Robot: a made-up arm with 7 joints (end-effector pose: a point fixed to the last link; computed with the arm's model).
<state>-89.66 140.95 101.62 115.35 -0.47 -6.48 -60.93</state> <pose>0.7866 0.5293 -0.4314 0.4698 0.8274 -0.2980 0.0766</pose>
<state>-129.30 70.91 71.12 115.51 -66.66 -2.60 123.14</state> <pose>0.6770 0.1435 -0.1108 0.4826 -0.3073 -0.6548 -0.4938</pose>
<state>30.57 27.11 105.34 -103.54 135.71 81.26 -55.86</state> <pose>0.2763 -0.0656 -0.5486 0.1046 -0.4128 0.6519 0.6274</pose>
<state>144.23 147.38 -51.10 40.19 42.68 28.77 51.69</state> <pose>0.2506 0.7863 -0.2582 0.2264 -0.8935 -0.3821 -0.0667</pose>
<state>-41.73 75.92 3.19 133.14 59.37 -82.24 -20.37</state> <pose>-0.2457 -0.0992 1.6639 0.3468 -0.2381 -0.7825 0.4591</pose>
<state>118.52 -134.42 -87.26 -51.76 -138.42 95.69 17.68</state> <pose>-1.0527 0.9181 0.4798 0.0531 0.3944 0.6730 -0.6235</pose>
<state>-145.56 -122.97 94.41 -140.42 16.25 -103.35 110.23</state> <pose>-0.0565 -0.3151 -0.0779 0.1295 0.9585 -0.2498 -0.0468</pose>
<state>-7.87 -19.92 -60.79 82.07 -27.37 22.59 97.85</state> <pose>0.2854 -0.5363 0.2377 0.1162 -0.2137 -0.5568 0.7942</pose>
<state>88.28 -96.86 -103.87 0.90 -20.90 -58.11 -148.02</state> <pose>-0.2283 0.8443 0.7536 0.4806 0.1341 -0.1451 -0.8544</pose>
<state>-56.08 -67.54 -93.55 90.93 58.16 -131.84 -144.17</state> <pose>-0.0687 -0.0445 -0.7682 0.9032 -0.0185 -0.2784 -0.3260</pose>
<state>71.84 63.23 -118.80 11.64 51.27 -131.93 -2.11</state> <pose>-0.8801 -0.8926 -0.3097 0.8157 -0.1336 -0.1865 -0.5310</pose>
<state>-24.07 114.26 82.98 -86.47 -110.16 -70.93 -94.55</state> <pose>-0.4960 0.0730 -0.3542 0.6832 0.6780 0.2619 0.0706</pose>
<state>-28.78 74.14 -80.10 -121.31 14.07 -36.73 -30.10</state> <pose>-0.3610 0.0786 1.5635 0.7026 -0.4932 -0.4233 0.2896</pose>
